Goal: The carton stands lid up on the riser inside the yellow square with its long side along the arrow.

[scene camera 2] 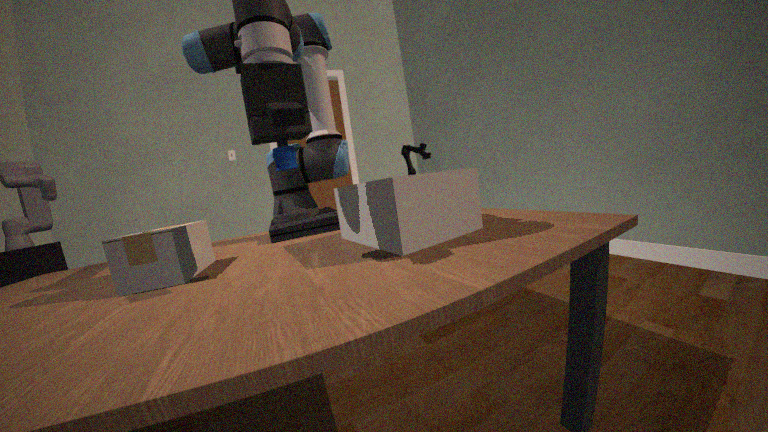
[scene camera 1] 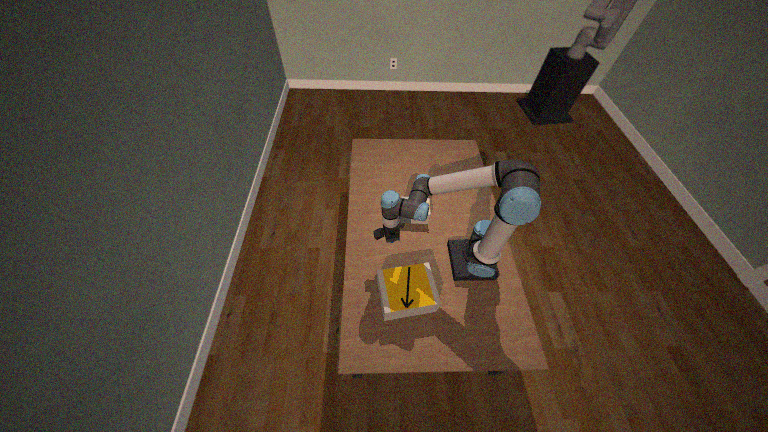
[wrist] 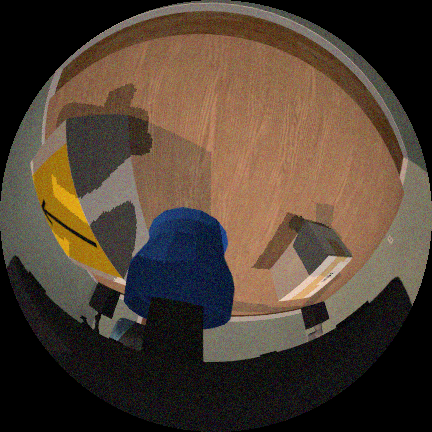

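Note:
The carton is a pale box standing on the table, away from the riser. Tape and a label show on its upper face in the wrist view; the arm partly hides it in scene camera 1. The riser is a larger pale block. Its top bears the yellow square and a black arrow, which points toward the bottom of scene camera 1. My gripper, a blue suction cup, is open and empty, raised above the table between carton and riser.
The table carries all of these. The arm's dark base stands beside the riser. A second arm on a black pedestal stands on the floor at the back right of scene camera 1.

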